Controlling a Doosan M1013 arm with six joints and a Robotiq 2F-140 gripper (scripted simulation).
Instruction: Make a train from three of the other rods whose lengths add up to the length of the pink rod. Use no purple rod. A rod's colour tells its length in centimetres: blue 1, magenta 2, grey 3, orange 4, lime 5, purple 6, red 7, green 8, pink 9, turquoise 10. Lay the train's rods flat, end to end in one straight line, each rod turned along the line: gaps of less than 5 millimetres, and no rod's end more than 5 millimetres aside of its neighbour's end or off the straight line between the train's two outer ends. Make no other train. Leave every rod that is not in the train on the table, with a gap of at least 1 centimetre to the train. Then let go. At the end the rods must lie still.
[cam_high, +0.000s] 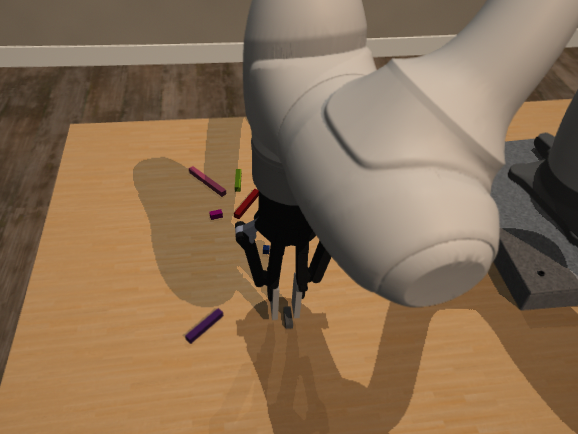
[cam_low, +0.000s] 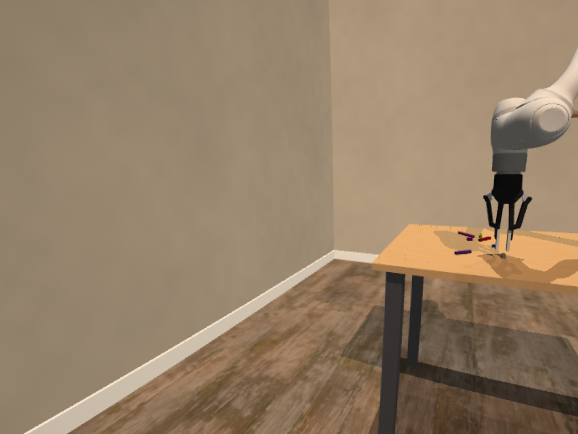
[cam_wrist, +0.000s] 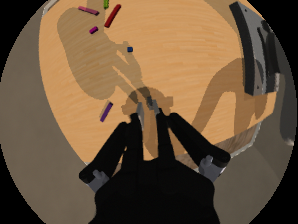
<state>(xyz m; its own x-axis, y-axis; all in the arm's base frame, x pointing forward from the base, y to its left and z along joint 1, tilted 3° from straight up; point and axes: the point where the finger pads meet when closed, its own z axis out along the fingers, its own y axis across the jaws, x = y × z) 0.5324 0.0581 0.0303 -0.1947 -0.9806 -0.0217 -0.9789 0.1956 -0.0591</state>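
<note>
Now: hand 1 cm past the grey rod and 5 cm above it. The rest, counted from my hand: magenta rod 5 cm ahead, 23 cm to the right, 5 cm below; purple rod 11 cm ahead, 2 cm to the right, 5 cm below; blue rod 1 cm behind, 13 cm to the right, 5 cm below.
</note>
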